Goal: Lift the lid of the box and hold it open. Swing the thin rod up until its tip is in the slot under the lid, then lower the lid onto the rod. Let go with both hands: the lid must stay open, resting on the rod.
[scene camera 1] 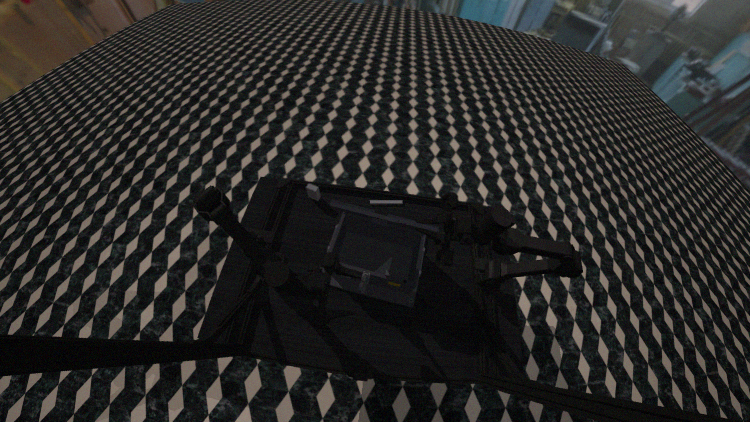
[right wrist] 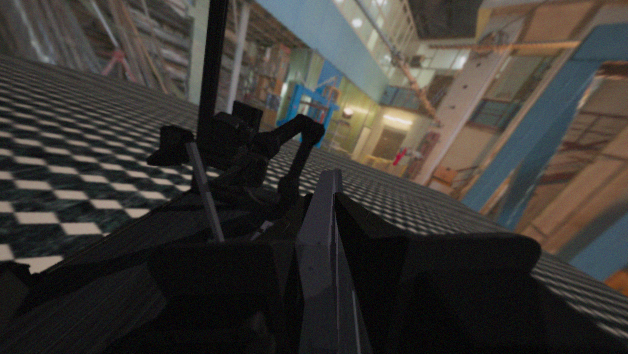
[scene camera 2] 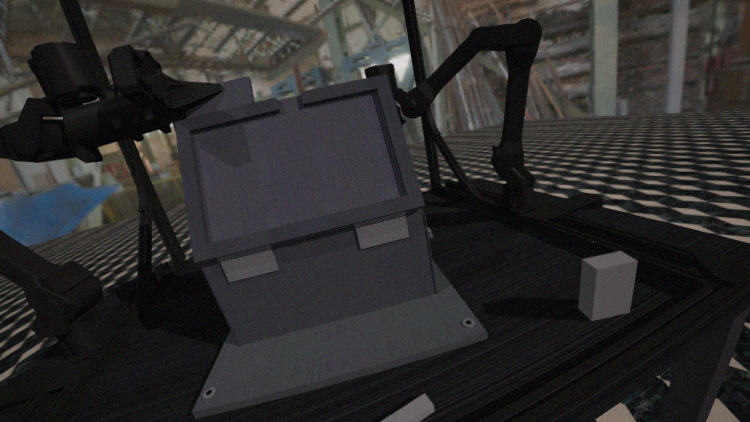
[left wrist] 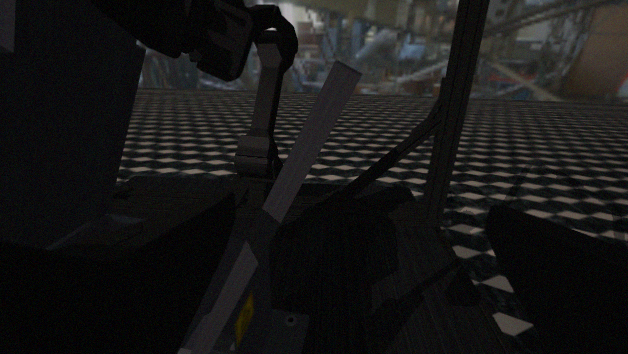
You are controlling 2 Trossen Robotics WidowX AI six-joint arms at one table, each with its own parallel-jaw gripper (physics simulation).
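Where they show: left gripper, fingertip midpoint: (scene camera 1: 359, 294) (right wrist: 182, 172) (left wrist: 359, 210); right gripper, fingertip midpoint: (scene camera 1: 415, 225) (right wrist: 323, 199) (scene camera 2: 224, 90); left arm's base, origin of the base link: (right wrist: 284, 207) (scene camera 2: 518, 207); right arm's base, origin of the base link: (scene camera 1: 484, 281) (scene camera 2: 94, 346) (left wrist: 262, 202).
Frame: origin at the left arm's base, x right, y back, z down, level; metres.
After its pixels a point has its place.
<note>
The grey box (scene camera 1: 382, 255) {z 0.007, x -0.067, y -0.489 m} (scene camera 2: 331, 285) {z -0.055, x -0.146, y -0.470 m} stands on its base plate (scene camera 2: 340, 356) {z 0.007, x -0.217, y -0.486 m}. Its lid (scene camera 2: 298, 167) {z -0.225, x -0.109, y -0.467 m} (scene camera 1: 390, 215) {z -0.323, x -0.063, y -0.479 m} is raised steeply. My right gripper (scene camera 1: 452, 223) (scene camera 2: 193, 95) (right wrist: 323, 199) {z -0.354, x -0.026, y -0.543 m} is shut on the lid's edge (right wrist: 319, 253) {z -0.362, x -0.019, y -0.599 m} and holds it up; it also shows in the left wrist view (left wrist: 275, 33) {z -0.343, x 0.019, y -1.024 m}. The thin grey rod (left wrist: 309, 140) {z -0.295, x 0.130, y -0.420 m} (right wrist: 204, 197) {z -0.248, x 0.109, y -0.432 m} is swung up at a slant, with its tip high beside the lid (left wrist: 265, 98). I cannot tell whether the tip touches the lid. My left gripper (left wrist: 359, 210) {z -0.270, x 0.148, y -0.422 m} (scene camera 1: 320, 275) is open, with the rod's lower part between its fingers.
Black frame posts (scene camera 2: 415, 63) {z -0.405, x 0.357, y -0.037 m} (left wrist: 453, 105) {z -0.232, x 0.356, y -0.877 m} (right wrist: 211, 63) {z -0.445, x 0.357, y -0.037 m} rise near the box. Small pale blocks (scene camera 2: 411, 408) (scene camera 1: 312, 192) and a pale strip (scene camera 1: 386, 202) {z 0.010, x -0.323, y -0.485 m} lie on the dark mat (scene camera 1: 373, 343) {z 0.019, x 0.264, y -0.491 m}. A checkered floor surrounds it.
</note>
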